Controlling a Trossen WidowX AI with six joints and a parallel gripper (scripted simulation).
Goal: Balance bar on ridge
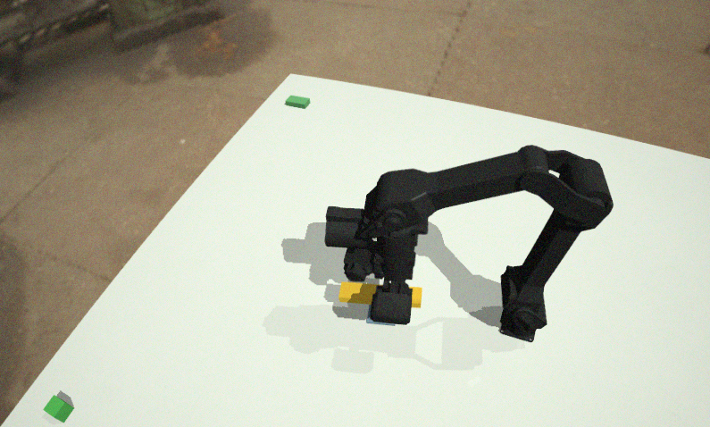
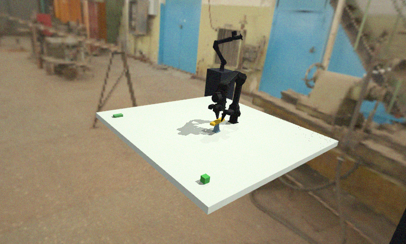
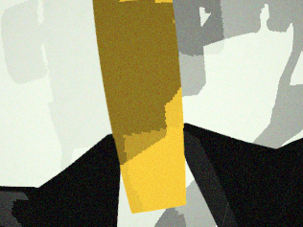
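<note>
My gripper tip is 3 cm short of the yellow bar and 1 cm to the right of it. Also, from my gripper tip: green cube (51 cm ahead, 44 cm to the left, 6 cm below); then flat green block (51 cm ahead, 56 cm to the right, 7 cm below).
</note>
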